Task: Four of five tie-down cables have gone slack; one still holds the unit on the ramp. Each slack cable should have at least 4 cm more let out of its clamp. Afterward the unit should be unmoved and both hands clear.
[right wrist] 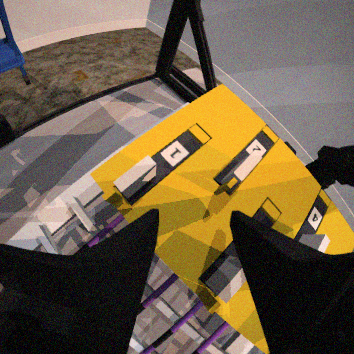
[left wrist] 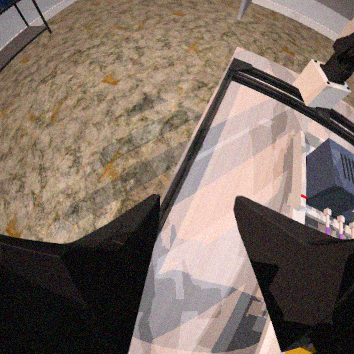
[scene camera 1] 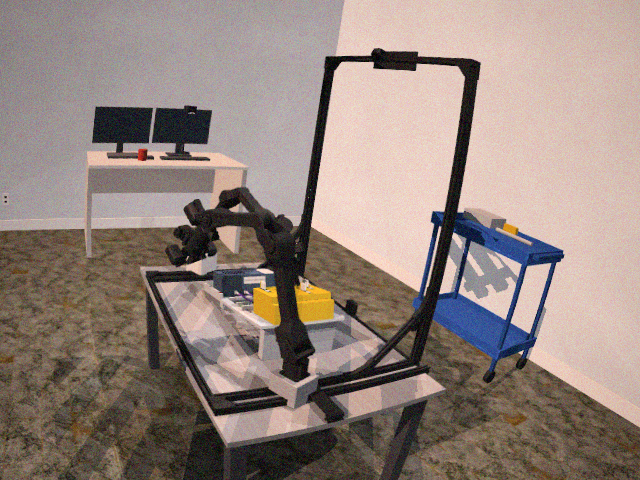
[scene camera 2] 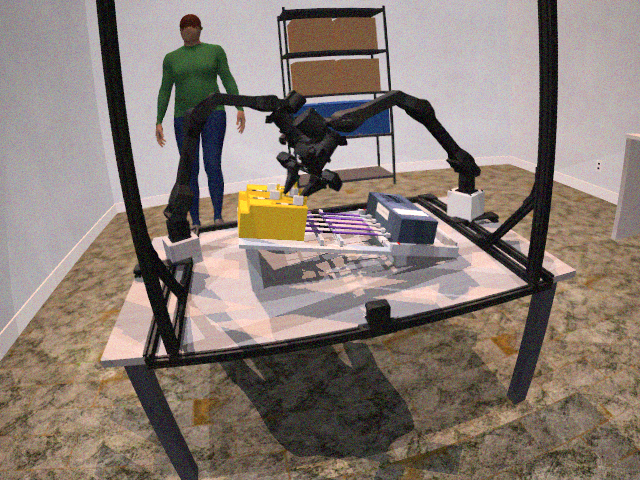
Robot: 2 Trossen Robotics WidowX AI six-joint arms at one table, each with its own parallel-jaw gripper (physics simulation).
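Note:
The dark blue unit [scene camera 1: 232,283] [scene camera 2: 400,222] [left wrist: 326,175] sits on the white ramp [scene camera 2: 423,251]. Purple cables [scene camera 2: 351,223] [right wrist: 187,317] run to the yellow clamp block [scene camera 1: 310,305] [scene camera 2: 271,223] [right wrist: 200,175]. Which cables are slack I cannot tell. In the right wrist view clamp 1's white lever [right wrist: 136,179] and clamp 2's white lever [right wrist: 248,167] show; clamp 4's lever [right wrist: 315,243] is partly covered and clamp 3's label is hidden. My right gripper [scene camera 2: 296,192] [right wrist: 194,216] is half open and empty over the block. My left gripper [left wrist: 197,201] is half open and empty, higher up.
The two arms cross close together above the block. A black gantry frame [scene camera 1: 457,170] [scene camera 2: 547,129] rises from the table [scene camera 2: 217,315]. A person [scene camera 2: 196,77] stands behind the table, left of a shelf rack [scene camera 2: 333,11]. A blue cart [scene camera 1: 465,315] stands at the right in scene camera 1.

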